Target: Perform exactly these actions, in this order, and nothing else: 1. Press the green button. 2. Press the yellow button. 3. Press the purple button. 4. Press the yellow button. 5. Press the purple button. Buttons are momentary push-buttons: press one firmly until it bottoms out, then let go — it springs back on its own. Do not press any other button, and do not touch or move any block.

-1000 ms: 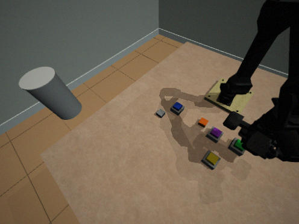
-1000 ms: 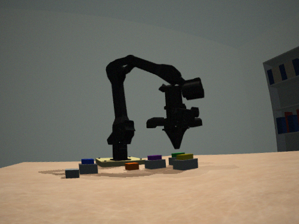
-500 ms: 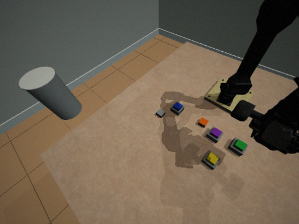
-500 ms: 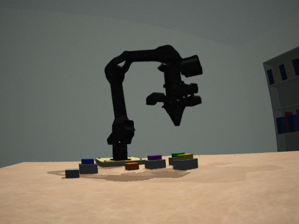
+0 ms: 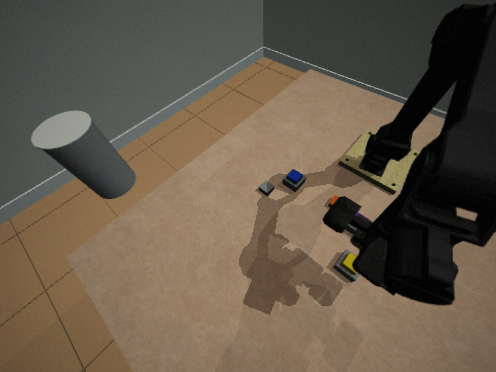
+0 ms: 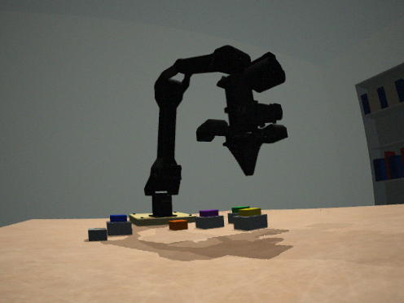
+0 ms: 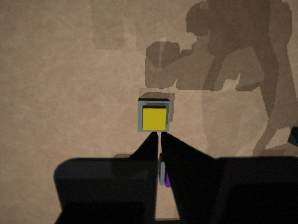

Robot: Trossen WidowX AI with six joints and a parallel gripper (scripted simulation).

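The yellow button lies 7 cm below my gripper tip and 1 cm behind it. Round my gripper tip: purple button (11 cm behind, 7 cm below, 2 cm to the right); green button (11 cm behind, 7 cm to the left, 7 cm below); orange block (15 cm behind, 9 cm below, 8 cm to the right).
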